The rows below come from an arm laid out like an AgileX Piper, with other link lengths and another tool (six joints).
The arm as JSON. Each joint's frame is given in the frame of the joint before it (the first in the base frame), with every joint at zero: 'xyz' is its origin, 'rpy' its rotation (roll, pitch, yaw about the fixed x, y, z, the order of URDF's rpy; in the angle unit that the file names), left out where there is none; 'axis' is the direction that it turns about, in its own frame. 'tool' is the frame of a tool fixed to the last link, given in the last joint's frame.
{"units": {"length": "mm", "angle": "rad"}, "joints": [
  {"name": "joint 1", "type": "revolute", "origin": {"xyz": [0.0, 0.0, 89.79], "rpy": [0.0, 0.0, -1.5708]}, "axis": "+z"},
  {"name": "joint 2", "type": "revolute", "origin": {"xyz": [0.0, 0.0, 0.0], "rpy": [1.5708, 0.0, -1.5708]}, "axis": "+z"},
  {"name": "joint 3", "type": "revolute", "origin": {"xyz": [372.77, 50.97, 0.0]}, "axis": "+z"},
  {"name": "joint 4", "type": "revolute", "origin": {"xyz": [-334.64, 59.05, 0.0], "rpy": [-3.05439, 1.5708, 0.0]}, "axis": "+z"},
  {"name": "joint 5", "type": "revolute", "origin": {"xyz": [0.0, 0.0, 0.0], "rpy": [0.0, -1.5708, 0.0]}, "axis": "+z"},
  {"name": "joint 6", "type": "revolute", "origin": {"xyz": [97.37, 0.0, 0.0], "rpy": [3.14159, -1.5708, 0.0]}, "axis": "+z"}
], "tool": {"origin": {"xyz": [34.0, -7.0, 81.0], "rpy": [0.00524, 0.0, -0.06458]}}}
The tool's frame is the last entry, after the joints.
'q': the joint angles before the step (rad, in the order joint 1, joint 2, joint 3, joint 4, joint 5, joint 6). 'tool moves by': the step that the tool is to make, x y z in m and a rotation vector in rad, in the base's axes. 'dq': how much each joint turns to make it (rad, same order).
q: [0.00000 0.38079 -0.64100 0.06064 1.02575 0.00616]
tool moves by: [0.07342 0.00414 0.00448 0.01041 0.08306 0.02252]
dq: [-0.00003 0.27086 -0.06482 0.03565 -0.12109 -0.03519]
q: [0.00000 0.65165 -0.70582 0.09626 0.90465 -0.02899]
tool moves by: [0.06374 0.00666 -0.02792 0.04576 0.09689 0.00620]
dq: [-0.00001 0.23010 -0.01480 0.06349 -0.11681 -0.02634]
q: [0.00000 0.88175 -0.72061 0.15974 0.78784 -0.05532]
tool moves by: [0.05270 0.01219 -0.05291 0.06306 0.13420 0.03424]
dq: [-0.00001 0.24119 -0.00002 0.13024 -0.09406 -0.10141]
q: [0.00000 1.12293 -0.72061 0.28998 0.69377 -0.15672]
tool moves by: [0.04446 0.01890 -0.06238 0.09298 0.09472 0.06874]
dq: [0.00000 0.25092 -0.00149 0.26409 -0.09989 -0.26051]
